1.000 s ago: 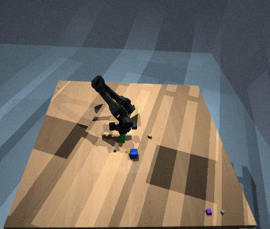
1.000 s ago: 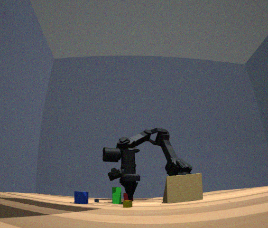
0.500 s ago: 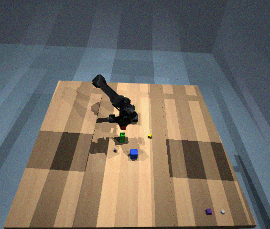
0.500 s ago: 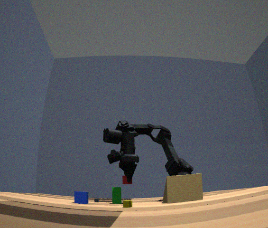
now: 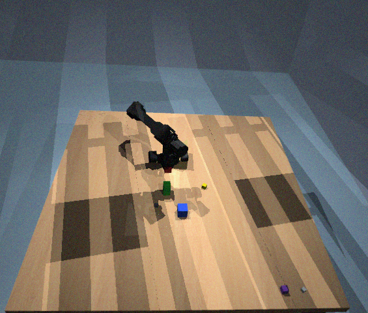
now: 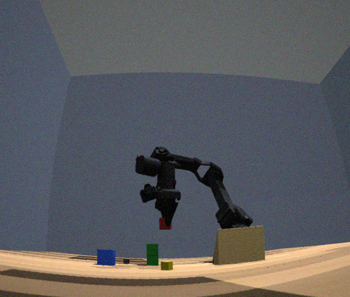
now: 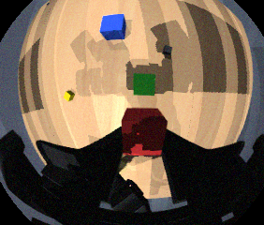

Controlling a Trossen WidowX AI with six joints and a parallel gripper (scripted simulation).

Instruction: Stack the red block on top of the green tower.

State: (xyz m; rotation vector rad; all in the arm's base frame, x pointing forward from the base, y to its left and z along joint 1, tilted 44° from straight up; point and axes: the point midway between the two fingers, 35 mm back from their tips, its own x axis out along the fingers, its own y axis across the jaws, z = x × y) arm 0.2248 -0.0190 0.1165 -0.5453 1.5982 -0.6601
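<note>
Now: the small dark cube 130 mm ahead of my gripper tip, 70 mm to the right of it and 120 mm below it. Round my gripper tip: blue cube: 180 mm ahead, 50 mm to the left, 100 mm below; then small yellow cube: 30 mm ahead, 190 mm to the left, 110 mm below; then red block: 10 mm above.
</note>
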